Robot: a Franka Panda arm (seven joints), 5 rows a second.
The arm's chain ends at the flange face. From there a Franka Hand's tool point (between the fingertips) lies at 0.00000 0.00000 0.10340 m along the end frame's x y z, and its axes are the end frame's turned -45 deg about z.
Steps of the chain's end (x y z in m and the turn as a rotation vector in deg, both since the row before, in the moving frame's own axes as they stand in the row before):
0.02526, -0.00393, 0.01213, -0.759, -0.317, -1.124
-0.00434, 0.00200, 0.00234, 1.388, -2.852, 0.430
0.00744, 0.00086, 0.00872, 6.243, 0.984, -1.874
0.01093, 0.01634, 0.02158, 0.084, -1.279, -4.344
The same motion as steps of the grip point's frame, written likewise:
0.01927, 0.01566, 0.01212, -0.313, -0.761, -1.124
-0.00633, -0.00707, 0.00218, 2.998, -1.035, 0.430
0.01375, -0.00098, 0.00809, 3.719, 5.110, -1.874
-0.00541, 0.01760, 0.02155, 0.964, -0.845, -4.344

